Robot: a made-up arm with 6 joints.
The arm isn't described. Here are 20 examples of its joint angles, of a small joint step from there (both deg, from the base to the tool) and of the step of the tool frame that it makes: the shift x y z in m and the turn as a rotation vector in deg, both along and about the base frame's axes.
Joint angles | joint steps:
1: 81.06 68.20 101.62 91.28 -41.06 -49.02 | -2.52 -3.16 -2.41 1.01 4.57 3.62
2: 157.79 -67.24 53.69 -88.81 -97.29 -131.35 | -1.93 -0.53 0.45 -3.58 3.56 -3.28
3: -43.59 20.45 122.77 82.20 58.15 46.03 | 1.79 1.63 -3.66 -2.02 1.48 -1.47
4: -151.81 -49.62 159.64 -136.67 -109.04 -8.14 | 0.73 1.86 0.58 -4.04 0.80 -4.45
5: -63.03 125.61 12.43 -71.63 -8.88 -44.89 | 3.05 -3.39 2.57 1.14 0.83 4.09
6: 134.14 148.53 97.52 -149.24 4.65 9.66 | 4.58 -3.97 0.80 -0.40 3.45 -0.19
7: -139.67 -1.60 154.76 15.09 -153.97 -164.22 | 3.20 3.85 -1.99 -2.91 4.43 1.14
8: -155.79 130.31 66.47 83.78 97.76 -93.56 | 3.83 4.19 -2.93 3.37 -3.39 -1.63
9: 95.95 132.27 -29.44 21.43 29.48 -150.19 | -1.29 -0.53 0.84 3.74 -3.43 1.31
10: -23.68 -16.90 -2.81 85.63 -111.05 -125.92 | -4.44 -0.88 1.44 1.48 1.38 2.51
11: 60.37 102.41 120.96 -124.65 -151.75 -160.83 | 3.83 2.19 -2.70 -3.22 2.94 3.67
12: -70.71 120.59 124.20 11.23 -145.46 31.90 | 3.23 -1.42 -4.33 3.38 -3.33 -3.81
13: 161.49 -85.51 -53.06 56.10 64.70 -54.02 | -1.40 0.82 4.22 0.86 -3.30 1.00
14: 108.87 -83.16 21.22 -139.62 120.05 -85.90 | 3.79 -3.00 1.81 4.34 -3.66 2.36
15: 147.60 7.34 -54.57 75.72 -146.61 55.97 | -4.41 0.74 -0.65 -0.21 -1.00 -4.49
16: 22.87 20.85 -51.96 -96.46 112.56 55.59 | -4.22 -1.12 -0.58 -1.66 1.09 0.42
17: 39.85 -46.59 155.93 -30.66 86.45 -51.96 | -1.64 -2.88 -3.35 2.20 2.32 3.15
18: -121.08 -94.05 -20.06 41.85 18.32 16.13 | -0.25 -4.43 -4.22 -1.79 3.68 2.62
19: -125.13 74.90 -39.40 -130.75 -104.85 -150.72 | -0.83 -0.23 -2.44 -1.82 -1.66 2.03
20: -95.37 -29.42 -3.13 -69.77 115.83 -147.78 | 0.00 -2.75 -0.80 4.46 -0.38 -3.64
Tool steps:
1: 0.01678 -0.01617 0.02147 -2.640 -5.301 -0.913
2: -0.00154 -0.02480 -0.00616 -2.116 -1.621 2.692
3: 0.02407 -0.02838 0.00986 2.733 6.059 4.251
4: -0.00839 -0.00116 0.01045 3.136 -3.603 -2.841
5: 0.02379 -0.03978 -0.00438 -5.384 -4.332 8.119
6: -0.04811 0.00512 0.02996 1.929 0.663 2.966
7: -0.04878 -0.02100 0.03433 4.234 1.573 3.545
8: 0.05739 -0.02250 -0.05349 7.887 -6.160 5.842
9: -0.00221 0.00572 -0.01271 -1.904 3.848 2.117
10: -0.01967 0.00184 0.01019 -0.913 0.378 -3.127
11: -0.05266 0.01483 -0.03668 -1.255 8.695 2.287
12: 0.03573 0.00146 -0.00182 3.005 8.076 0.216
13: 0.01388 -0.01439 0.01745 0.070 2.435 -4.822
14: 0.04170 -0.01141 -0.02031 6.730 -0.557 -0.458
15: 0.01888 0.01635 -0.00694 2.910 -1.128 -1.972
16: 0.00131 -0.00681 0.00308 -0.402 -0.172 -6.270
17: -0.02138 0.00203 -0.01559 0.528 0.435 2.836
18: -0.00270 -0.00334 -0.03377 -2.105 3.435 -0.421
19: 0.00362 0.00411 0.00756 0.334 1.076 -2.944
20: -0.00876 0.01993 0.00625 -4.245 6.526 -1.337
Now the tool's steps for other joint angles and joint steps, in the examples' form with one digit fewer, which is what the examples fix.
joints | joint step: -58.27 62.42 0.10 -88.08 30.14 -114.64 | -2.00 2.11 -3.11 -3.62 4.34 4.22
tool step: -0.0165 0.0188 -0.0123 4.42 7.18 -3.88
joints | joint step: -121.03 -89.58 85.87 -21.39 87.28 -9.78 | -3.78 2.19 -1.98 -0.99 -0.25 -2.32
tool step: 0.0383 -0.0235 0.0369 3.71 -0.78 -5.88
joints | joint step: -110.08 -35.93 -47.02 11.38 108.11 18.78 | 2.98 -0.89 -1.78 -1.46 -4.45 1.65
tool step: 0.0024 -0.0016 -0.0085 4.26 -2.91 0.26
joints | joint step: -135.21 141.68 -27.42 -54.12 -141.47 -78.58 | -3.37 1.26 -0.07 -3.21 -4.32 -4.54
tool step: 0.0144 -0.0048 0.0057 3.50 -4.92 -5.31
